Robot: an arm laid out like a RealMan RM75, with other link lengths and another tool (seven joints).
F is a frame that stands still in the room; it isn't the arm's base.
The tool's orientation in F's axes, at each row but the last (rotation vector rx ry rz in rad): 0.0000 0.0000 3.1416; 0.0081 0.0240 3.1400; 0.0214 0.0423 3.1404; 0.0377 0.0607 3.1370; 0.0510 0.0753 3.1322; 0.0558 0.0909 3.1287; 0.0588 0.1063 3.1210; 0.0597 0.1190 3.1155; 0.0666 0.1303 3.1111
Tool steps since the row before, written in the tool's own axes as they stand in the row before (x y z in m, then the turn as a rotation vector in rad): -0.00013 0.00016 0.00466 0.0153 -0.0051 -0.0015; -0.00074 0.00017 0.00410 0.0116 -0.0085 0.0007; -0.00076 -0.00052 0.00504 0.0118 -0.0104 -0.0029; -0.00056 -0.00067 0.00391 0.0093 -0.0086 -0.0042; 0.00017 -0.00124 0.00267 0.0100 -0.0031 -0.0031; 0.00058 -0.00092 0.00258 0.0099 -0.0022 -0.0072; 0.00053 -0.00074 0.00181 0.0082 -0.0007 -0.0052; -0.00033 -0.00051 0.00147 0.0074 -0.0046 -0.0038; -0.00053 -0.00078 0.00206 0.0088 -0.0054 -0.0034
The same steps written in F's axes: 0.00013 -0.00016 0.00466 -0.0153 0.0051 -0.0015; 0.00076 -0.00011 0.00410 -0.0116 0.0085 0.0006; 0.00083 0.00065 0.00501 -0.0118 0.0103 -0.0030; 0.00066 0.00082 0.00387 -0.0094 0.0085 -0.0043; -0.00007 0.00137 0.00261 -0.0101 0.0030 -0.0029; -0.00048 0.00107 0.00254 -0.0101 0.0019 -0.0070; -0.00045 0.00087 0.00177 -0.0084 0.0005 -0.0049; 0.00040 0.00061 0.00141 -0.0074 0.0045 -0.0039; 0.00064 0.00093 0.00196 -0.0088 0.0054 -0.0035
